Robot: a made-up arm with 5 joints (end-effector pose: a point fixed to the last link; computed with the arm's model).
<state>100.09 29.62 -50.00 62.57 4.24</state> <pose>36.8 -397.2 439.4 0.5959 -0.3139 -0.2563 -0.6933</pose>
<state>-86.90 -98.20 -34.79 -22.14 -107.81</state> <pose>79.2 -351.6 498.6 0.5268 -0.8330 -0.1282 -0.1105</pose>
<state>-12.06 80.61 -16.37 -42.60 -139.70</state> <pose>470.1 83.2 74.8 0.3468 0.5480 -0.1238 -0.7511</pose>
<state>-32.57 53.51 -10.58 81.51 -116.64</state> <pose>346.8 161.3 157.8 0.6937 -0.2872 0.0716 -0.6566</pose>
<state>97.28 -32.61 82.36 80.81 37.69</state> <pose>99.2 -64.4 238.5 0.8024 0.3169 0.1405 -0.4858</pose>
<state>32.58 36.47 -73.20 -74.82 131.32</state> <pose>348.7 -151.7 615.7 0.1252 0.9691 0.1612 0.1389</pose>
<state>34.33 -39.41 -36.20 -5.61 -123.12</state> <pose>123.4 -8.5 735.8 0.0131 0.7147 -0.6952 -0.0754</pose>
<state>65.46 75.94 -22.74 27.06 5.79</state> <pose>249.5 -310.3 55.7 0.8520 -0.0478 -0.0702 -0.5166</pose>
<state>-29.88 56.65 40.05 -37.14 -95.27</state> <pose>290.0 112.9 75.6 0.7991 0.2359 -0.1152 -0.5408</pose>
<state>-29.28 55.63 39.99 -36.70 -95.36</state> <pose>294.4 112.7 78.6 0.7946 0.2402 -0.1186 -0.5448</pose>
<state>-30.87 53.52 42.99 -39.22 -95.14</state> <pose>288.4 116.3 85.7 0.7999 0.2539 -0.1217 -0.5300</pose>
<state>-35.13 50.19 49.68 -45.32 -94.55</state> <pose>269.2 122.7 98.0 0.8156 0.2786 -0.1227 -0.4921</pose>
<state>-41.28 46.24 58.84 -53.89 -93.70</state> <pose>240.4 126.9 114.4 0.8358 0.3099 -0.1197 -0.4370</pose>
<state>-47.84 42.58 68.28 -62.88 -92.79</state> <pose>210.5 125.8 132.1 0.8537 0.3404 -0.1125 -0.3778</pose>
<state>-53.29 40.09 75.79 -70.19 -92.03</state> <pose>187.2 120.9 146.8 0.8660 0.3626 -0.1036 -0.3284</pose>
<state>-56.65 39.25 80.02 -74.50 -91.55</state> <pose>173.7 116.1 155.0 0.8736 0.3723 -0.0963 -0.2982</pose>
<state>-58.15 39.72 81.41 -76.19 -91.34</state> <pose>167.9 113.5 156.8 0.8785 0.3720 -0.0918 -0.2853</pose>
